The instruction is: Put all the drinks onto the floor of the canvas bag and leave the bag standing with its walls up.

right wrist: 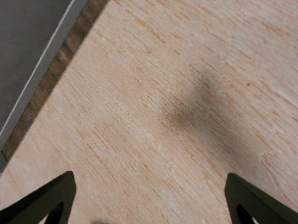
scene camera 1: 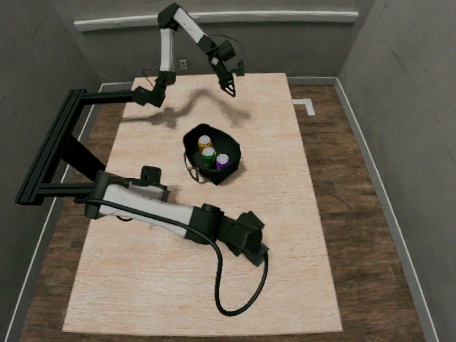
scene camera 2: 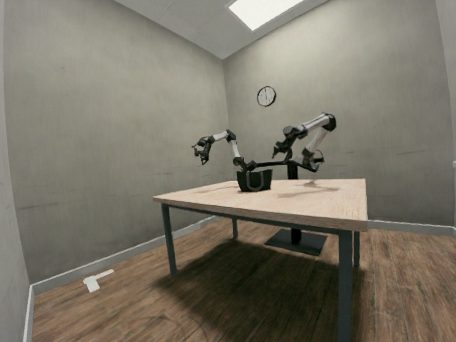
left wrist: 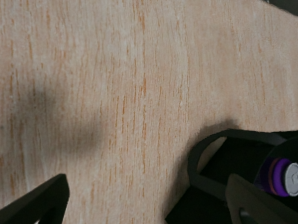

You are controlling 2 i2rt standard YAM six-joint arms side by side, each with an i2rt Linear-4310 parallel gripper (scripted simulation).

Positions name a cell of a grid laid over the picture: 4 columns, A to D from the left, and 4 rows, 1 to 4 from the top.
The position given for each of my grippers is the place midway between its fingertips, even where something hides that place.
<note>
In view: my left gripper (left wrist: B4), my right gripper (right wrist: C4) and a black canvas bag (scene camera 1: B2).
</note>
